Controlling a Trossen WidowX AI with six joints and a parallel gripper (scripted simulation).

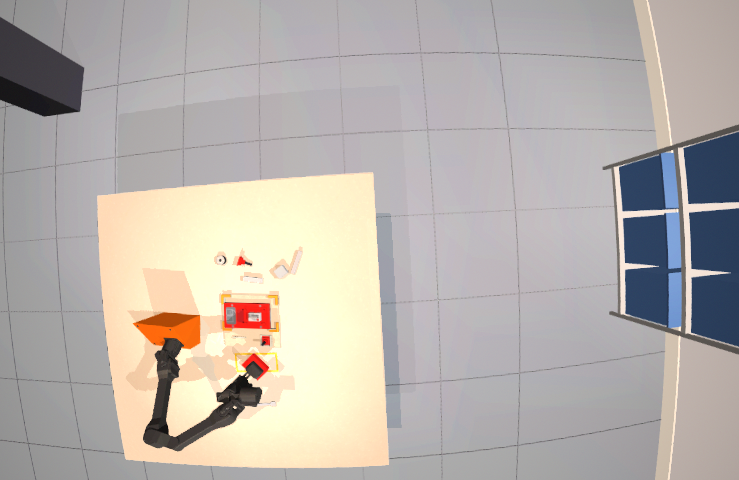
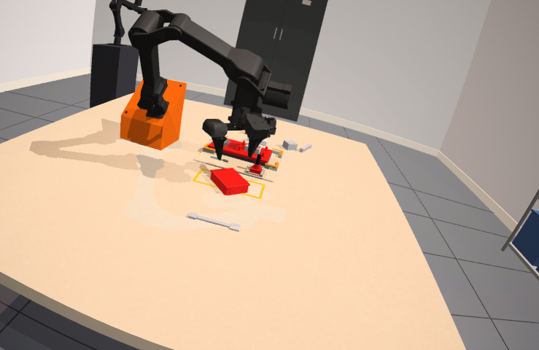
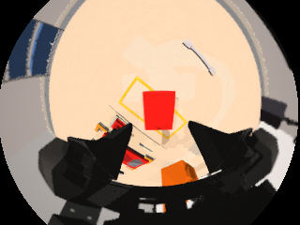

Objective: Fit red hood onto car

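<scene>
Right now my gripper tip is 7 cm above the red hood. From my gripper tip the other things lie so: orange-cornered jig (21 cm to the left, 7 cm below, 1 cm behind); then white rod (18 cm to the right, 8 cm below, 1 cm ahead); then wheel (46 cm to the left, 14 cm behind, 7 cm below).
</scene>
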